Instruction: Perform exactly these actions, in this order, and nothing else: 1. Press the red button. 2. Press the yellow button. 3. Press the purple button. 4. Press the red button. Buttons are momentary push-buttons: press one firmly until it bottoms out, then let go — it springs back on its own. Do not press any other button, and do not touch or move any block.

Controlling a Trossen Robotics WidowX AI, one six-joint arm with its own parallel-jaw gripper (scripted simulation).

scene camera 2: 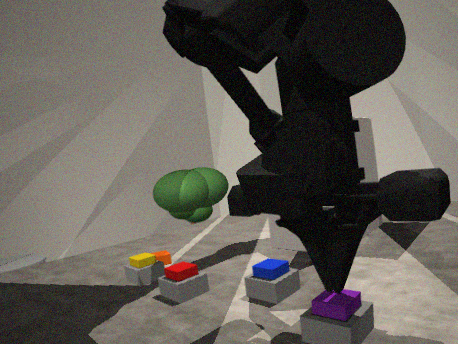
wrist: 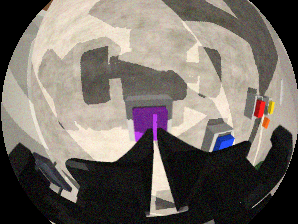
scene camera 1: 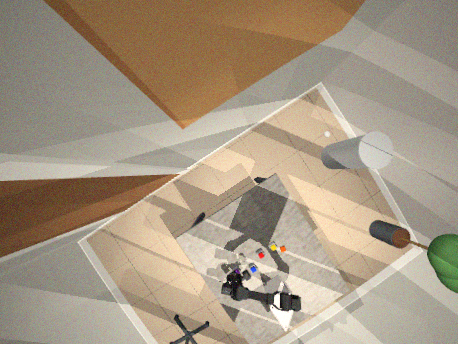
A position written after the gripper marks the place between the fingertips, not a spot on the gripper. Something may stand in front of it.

The gripper (scene camera 2: 335, 290) is shut, holding nothing. Also in view: a purple button (scene camera 2: 341, 306).
The gripper shows as well in the wrist view (wrist: 154, 132). The purple button shows as well in the wrist view (wrist: 143, 118).
